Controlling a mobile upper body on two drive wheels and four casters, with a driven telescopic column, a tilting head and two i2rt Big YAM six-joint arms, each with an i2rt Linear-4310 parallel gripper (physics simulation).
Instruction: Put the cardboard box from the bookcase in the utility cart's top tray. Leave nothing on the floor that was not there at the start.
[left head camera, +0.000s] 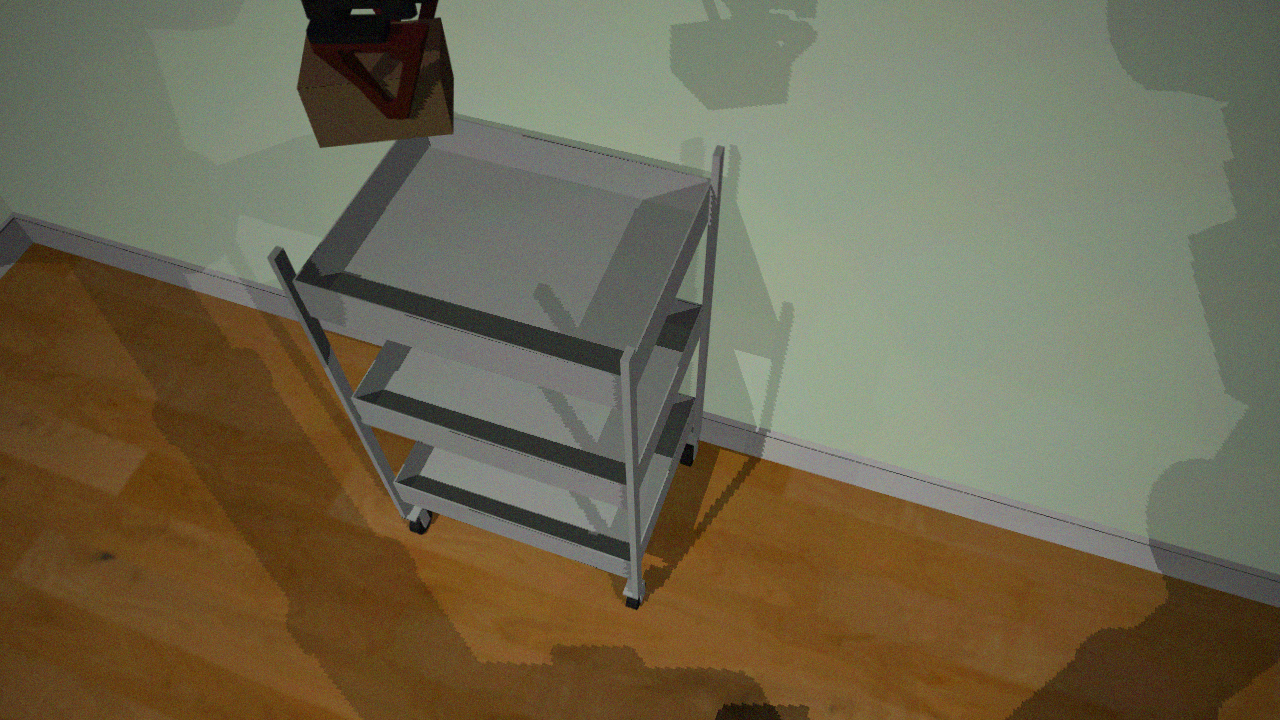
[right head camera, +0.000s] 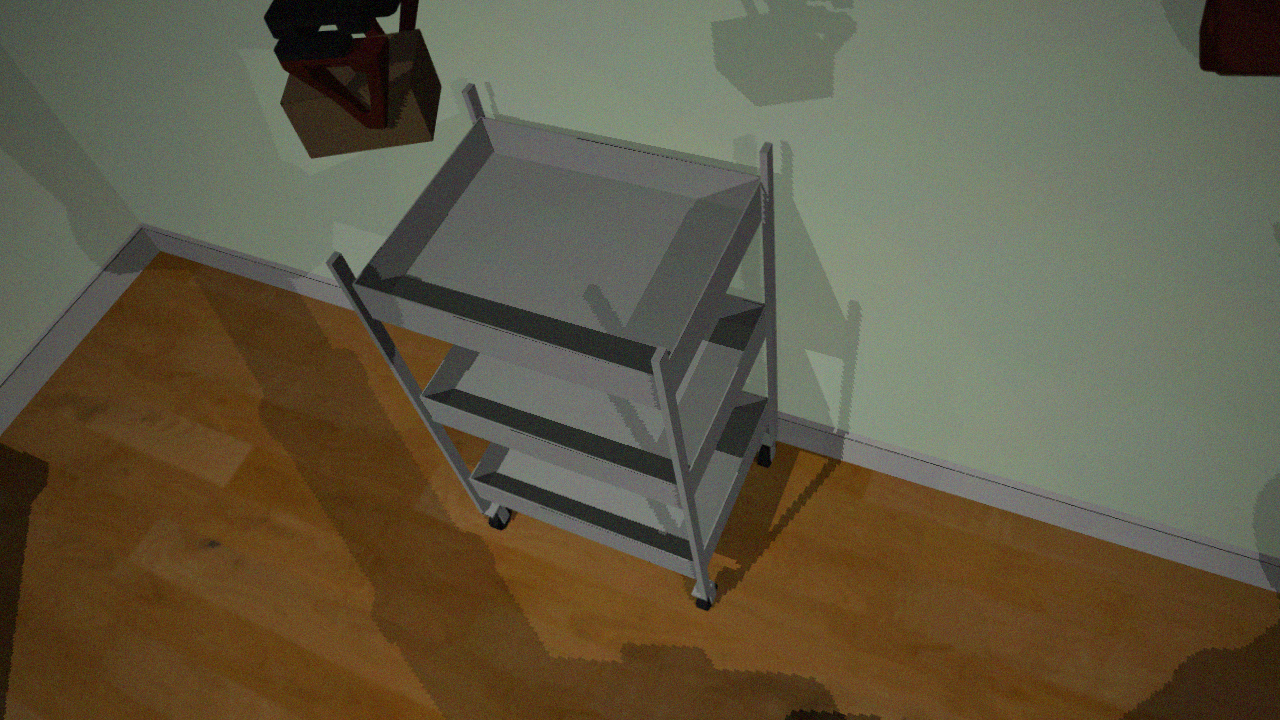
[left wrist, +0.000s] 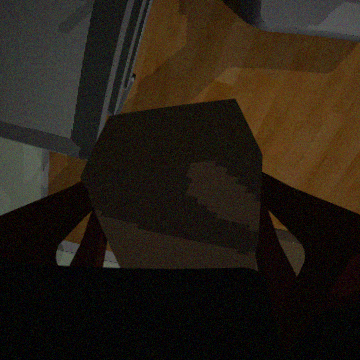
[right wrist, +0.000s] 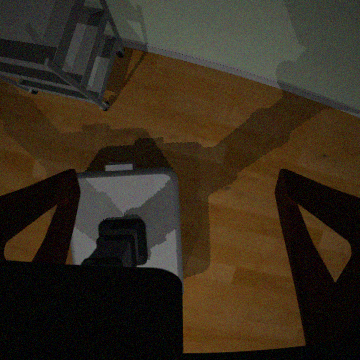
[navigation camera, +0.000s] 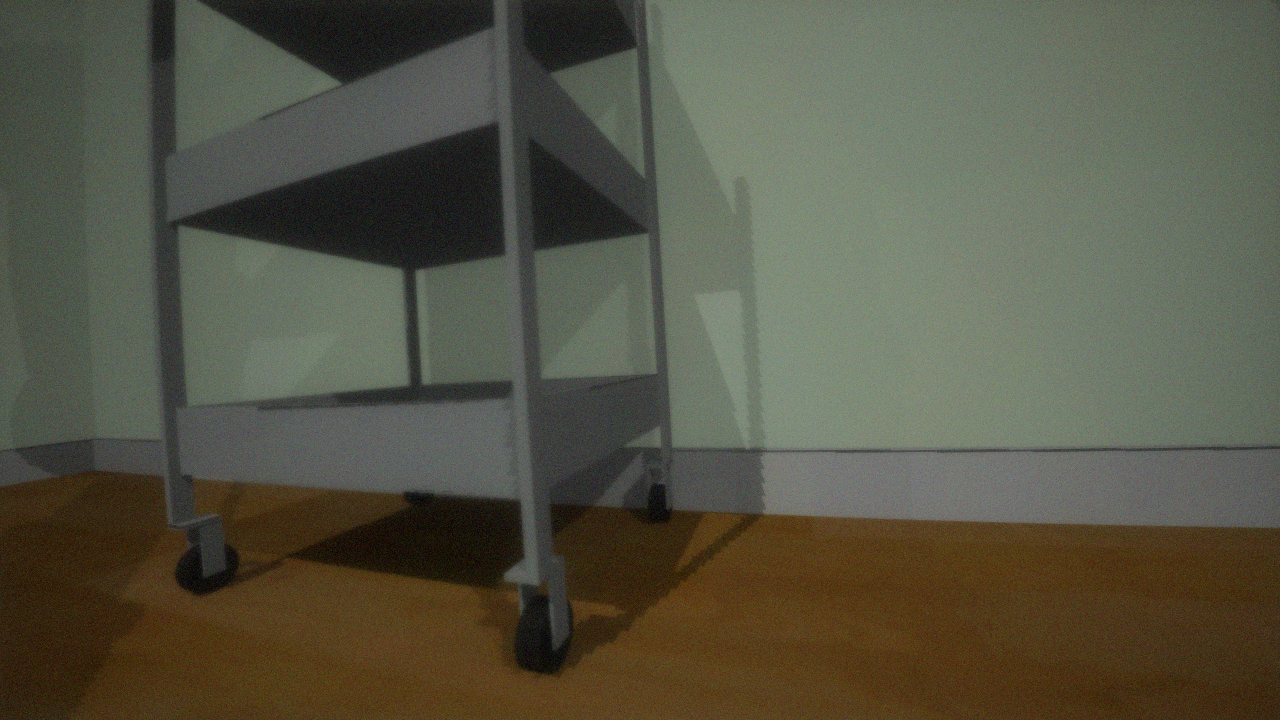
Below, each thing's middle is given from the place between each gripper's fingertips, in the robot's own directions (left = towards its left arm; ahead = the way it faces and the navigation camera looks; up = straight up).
I see my right gripper 480 mm to the right of the brown cardboard box (left head camera: 340, 114), 230 mm short of it and 190 mm above it.
My left gripper is now 2 cm to the right of the brown cardboard box.
